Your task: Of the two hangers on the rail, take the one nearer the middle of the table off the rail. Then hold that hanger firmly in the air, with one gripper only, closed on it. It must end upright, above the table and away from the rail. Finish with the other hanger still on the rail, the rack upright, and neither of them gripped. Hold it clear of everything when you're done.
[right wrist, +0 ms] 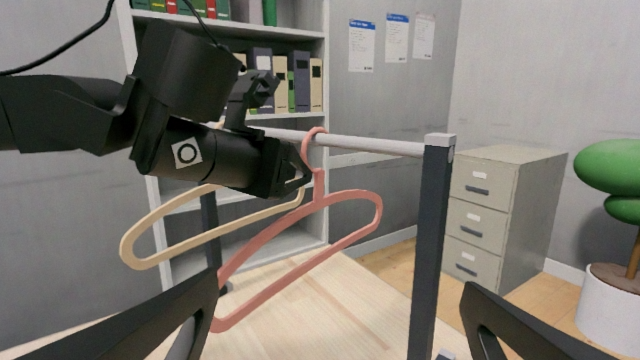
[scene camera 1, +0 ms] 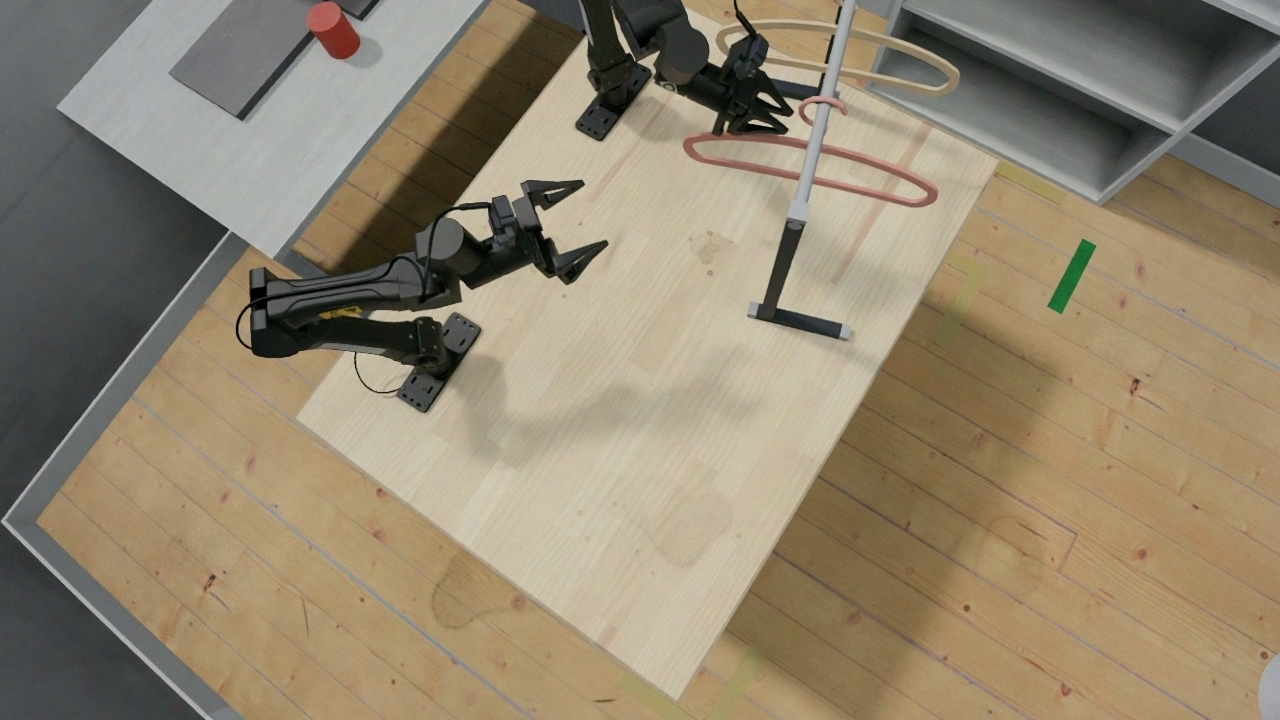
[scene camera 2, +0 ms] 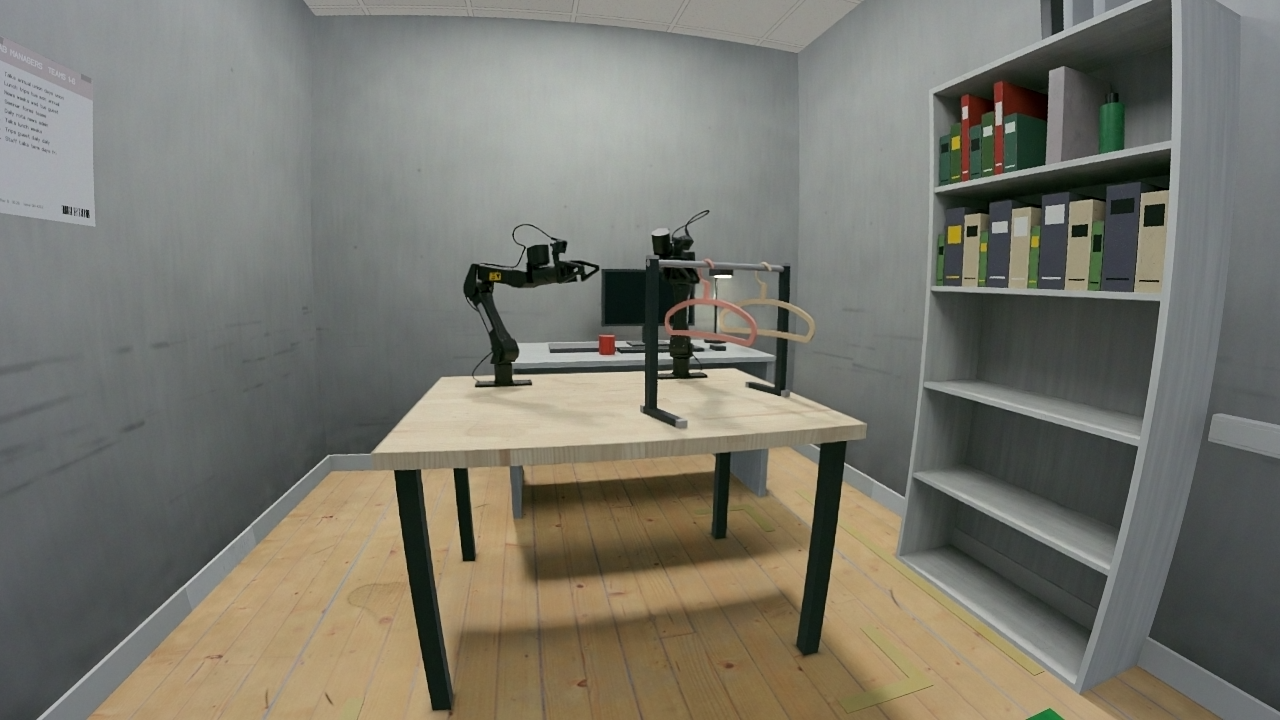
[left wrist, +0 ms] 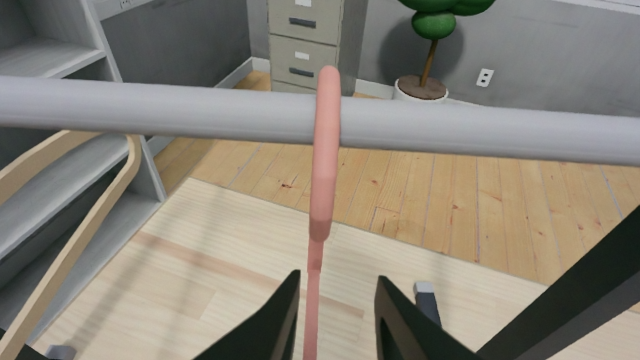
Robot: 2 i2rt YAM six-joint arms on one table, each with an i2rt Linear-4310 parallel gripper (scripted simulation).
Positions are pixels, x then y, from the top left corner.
Scene:
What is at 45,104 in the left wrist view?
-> A grey rail.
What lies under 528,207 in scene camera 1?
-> My right gripper.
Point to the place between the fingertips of my left gripper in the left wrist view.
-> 338,285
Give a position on a beige hanger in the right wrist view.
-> At 127,241

